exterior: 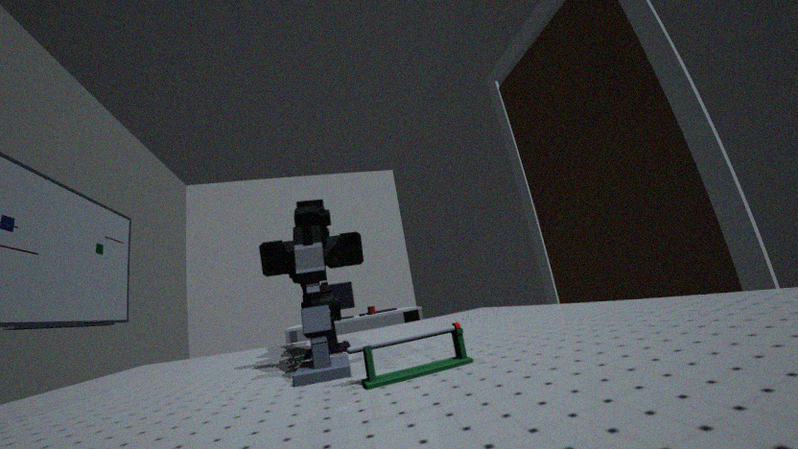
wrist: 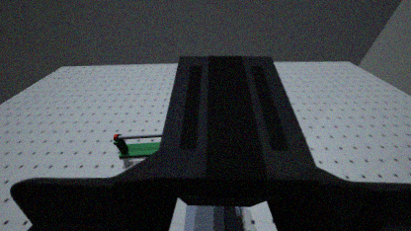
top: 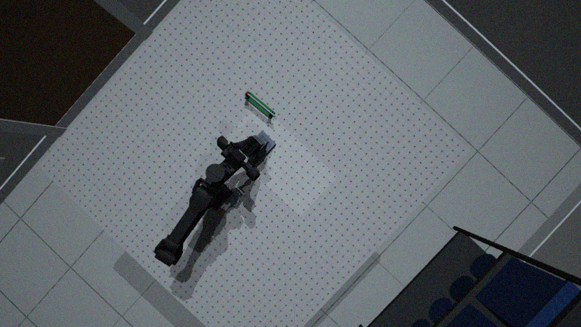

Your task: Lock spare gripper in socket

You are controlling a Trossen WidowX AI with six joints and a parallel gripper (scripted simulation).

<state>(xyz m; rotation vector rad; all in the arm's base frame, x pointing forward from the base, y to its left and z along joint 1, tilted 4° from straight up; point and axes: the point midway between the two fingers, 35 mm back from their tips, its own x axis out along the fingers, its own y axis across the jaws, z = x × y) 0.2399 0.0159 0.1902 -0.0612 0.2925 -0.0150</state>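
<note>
Right now the green rack is 110 mm ahead of my gripper tip, 120 mm to the left of it and 160 mm below it. Round my gripper tip: spare gripper 10 mm behind; grey mount 130 mm below.
</note>
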